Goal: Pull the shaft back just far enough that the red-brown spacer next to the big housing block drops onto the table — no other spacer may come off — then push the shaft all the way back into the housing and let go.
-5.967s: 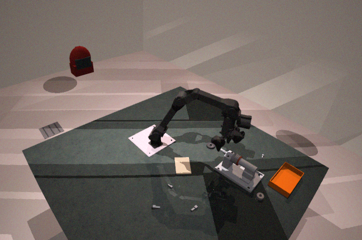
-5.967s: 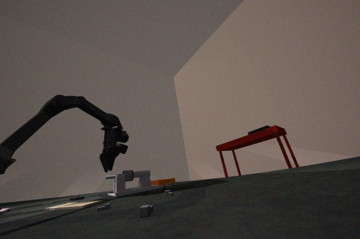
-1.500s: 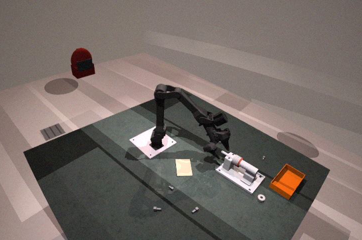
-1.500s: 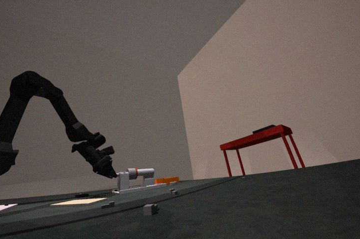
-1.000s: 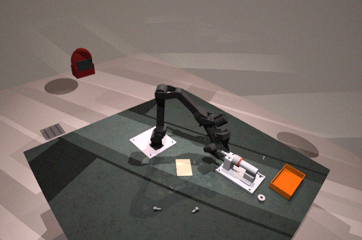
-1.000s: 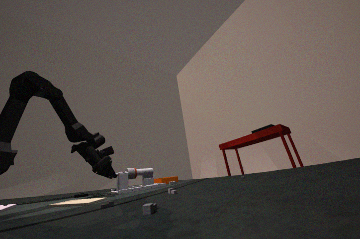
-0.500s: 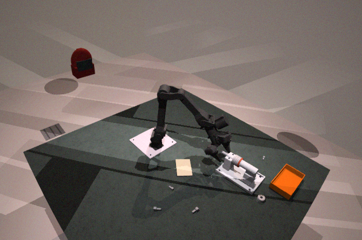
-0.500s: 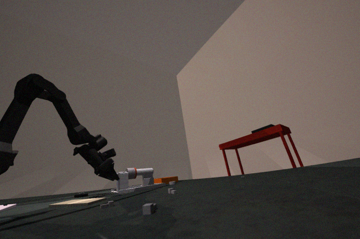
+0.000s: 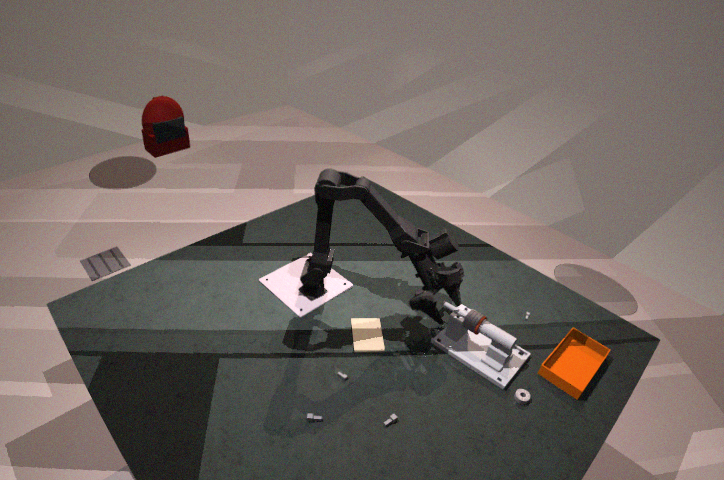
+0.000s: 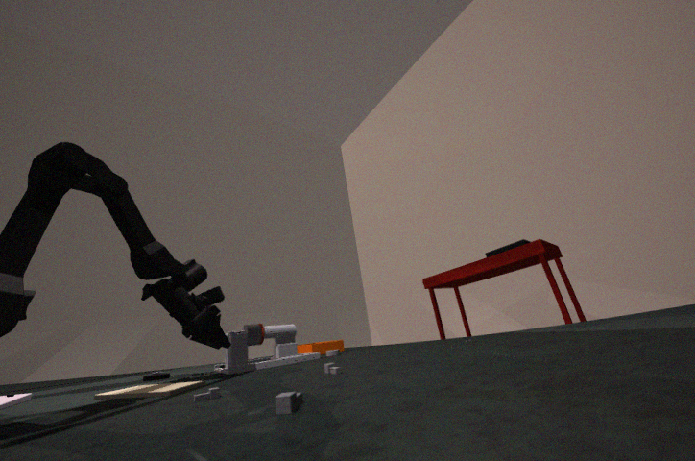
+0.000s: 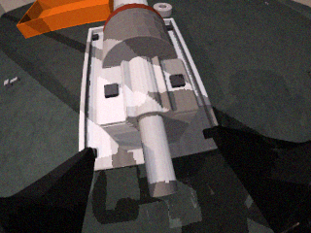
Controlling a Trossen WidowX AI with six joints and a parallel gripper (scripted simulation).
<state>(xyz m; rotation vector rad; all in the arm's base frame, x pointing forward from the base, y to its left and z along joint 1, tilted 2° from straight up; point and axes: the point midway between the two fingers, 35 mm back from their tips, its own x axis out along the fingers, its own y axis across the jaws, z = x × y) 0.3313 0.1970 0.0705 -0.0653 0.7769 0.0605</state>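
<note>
Right now my gripper tip is 6 cm short of the shaft, 1 cm to the right of it and 2 cm below it. Also, from my gripper tip: orange tray (32 cm ahead, 16 cm to the left, 5 cm below); cream pad (13 cm behind, 19 cm to the right, 5 cm below).
</note>
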